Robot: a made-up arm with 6 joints. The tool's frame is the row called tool.
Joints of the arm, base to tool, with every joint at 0 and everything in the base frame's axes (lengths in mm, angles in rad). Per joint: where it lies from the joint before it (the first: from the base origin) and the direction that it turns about. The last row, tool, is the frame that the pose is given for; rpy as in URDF.
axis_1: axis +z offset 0 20 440
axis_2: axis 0.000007 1 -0.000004 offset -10 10 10
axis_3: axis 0.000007 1 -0.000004 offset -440 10 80
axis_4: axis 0.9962 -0.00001 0.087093 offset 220 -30 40
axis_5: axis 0.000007 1 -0.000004 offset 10 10 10
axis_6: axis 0.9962 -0.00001 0.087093 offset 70 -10 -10
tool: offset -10 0 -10 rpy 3.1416 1.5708 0
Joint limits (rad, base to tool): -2.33..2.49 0.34..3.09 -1.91..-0.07 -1..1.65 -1..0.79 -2.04..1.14
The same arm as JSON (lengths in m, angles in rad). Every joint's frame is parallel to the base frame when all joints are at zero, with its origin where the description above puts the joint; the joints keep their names.
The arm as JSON. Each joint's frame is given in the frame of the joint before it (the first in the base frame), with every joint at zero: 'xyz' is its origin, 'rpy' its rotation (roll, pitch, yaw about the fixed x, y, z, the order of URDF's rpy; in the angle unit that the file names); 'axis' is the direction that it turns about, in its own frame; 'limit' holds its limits. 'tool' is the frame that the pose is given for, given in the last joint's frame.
{"units": {"length": "m", "angle": "rad"}, "joints": [
  {"name": "axis_1", "type": "revolute", "origin": {"xyz": [0.0, 0.02, 0.44], "rpy": [0.0, 0.0, 0.0]}, "axis": [0.0, 0.0, 1.0], "limit": {"lower": -2.33, "upper": 2.49}},
  {"name": "axis_2", "type": "revolute", "origin": {"xyz": [-0.01, 0.01, 0.01], "rpy": [0.0, 0.0, 0.0]}, "axis": [0.0, 1.0, 0.0], "limit": {"lower": 0.34, "upper": 3.09}},
  {"name": "axis_3", "type": "revolute", "origin": {"xyz": [-0.44, 0.01, 0.08], "rpy": [0.0, 0.0, 0.0]}, "axis": [0.0, 1.0, 0.0], "limit": {"lower": -1.91, "upper": -0.07}},
  {"name": "axis_4", "type": "revolute", "origin": {"xyz": [0.22, -0.03, 0.04], "rpy": [0.0, 0.0, 0.0]}, "axis": [0.9962, 0.0, 0.0871], "limit": {"lower": -1.0, "upper": 1.65}},
  {"name": "axis_5", "type": "revolute", "origin": {"xyz": [0.01, 0.01, 0.01], "rpy": [0.0, 0.0, 0.0]}, "axis": [0.0, 1.0, 0.0], "limit": {"lower": -1.0, "upper": 0.79}},
  {"name": "axis_6", "type": "revolute", "origin": {"xyz": [0.07, -0.01, -0.01], "rpy": [0.0, 0.0, 0.0]}, "axis": [0.9962, 0.0, 0.0871], "limit": {"lower": -2.04, "upper": 1.14}}
], "tool": {"origin": {"xyz": [-0.01, 0.0, -0.01], "rpy": [-3.1416, 1.5708, 0.0]}}}

